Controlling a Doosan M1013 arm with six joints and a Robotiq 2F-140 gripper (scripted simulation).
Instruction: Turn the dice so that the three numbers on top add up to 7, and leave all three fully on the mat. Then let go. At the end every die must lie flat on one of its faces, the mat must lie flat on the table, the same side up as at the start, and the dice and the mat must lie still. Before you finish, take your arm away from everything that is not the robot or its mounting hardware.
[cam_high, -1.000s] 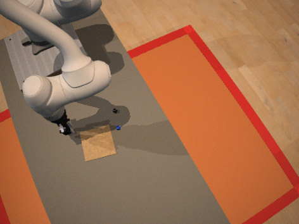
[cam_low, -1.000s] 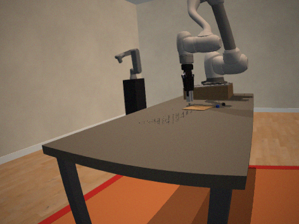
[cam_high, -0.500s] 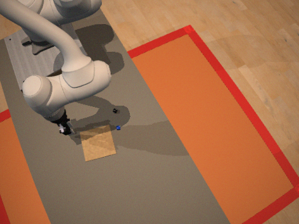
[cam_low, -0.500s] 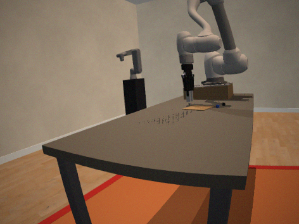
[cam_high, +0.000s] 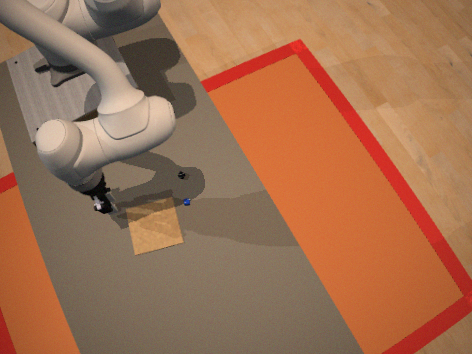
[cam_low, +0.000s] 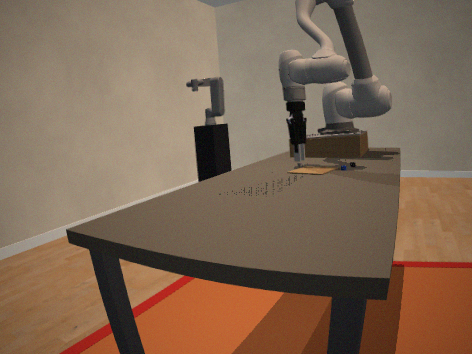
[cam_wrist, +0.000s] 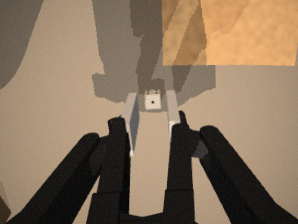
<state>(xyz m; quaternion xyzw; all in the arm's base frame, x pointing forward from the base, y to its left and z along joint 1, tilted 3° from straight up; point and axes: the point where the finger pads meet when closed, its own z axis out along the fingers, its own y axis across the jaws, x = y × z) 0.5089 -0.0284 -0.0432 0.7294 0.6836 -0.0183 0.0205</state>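
Right now the white die is 5 cm below my hand. Also, from my hand: black die 2 cm behind, 22 cm to the left, 5 cm below; tan mat 9 cm ahead, 9 cm to the left, 5 cm below; blue die 6 cm ahead, 21 cm to the left, 5 cm below.
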